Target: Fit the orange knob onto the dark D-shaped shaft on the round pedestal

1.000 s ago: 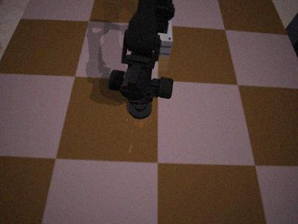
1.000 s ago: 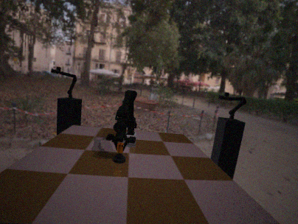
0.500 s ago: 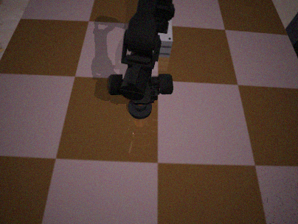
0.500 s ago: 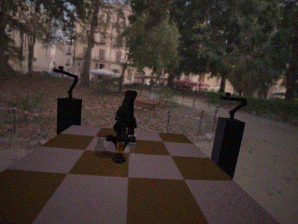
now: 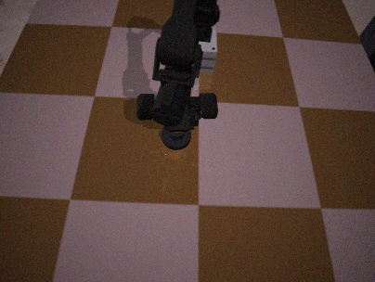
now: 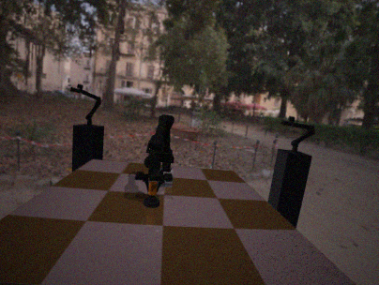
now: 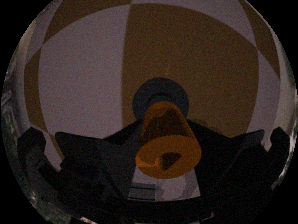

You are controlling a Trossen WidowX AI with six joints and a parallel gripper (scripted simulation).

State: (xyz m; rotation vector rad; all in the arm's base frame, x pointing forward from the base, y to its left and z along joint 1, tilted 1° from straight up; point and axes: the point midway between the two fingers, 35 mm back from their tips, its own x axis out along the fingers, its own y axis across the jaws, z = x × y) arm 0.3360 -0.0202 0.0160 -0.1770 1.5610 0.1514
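My gripper tip is 2 cm below the orange knob. Round my gripper tip: dark round pedestal 4 cm below.
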